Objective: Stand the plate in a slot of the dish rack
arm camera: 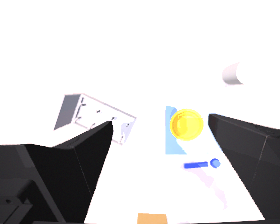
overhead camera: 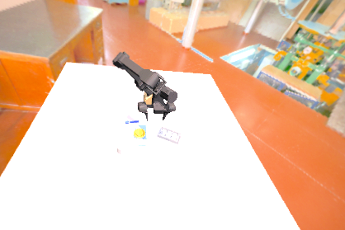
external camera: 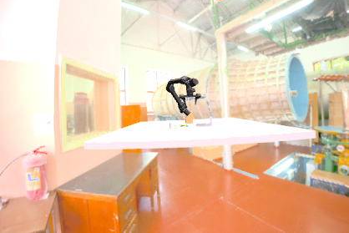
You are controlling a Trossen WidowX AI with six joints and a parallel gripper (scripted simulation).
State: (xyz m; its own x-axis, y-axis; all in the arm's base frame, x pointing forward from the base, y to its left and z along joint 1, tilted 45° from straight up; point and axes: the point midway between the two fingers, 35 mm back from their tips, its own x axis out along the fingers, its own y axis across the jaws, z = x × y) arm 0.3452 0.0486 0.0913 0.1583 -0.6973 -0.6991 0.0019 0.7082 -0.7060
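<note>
My gripper tip is 5 cm past the yellow plate, 7 cm to the left of it and 17 cm above it. The rest, counted from my gripper tip: dish rack 3 cm behind, 12 cm to the left, 16 cm below; light blue mat 5 cm behind, 9 cm to the right, 18 cm below; white cup 4 cm ahead, 17 cm to the right, 16 cm below.
</note>
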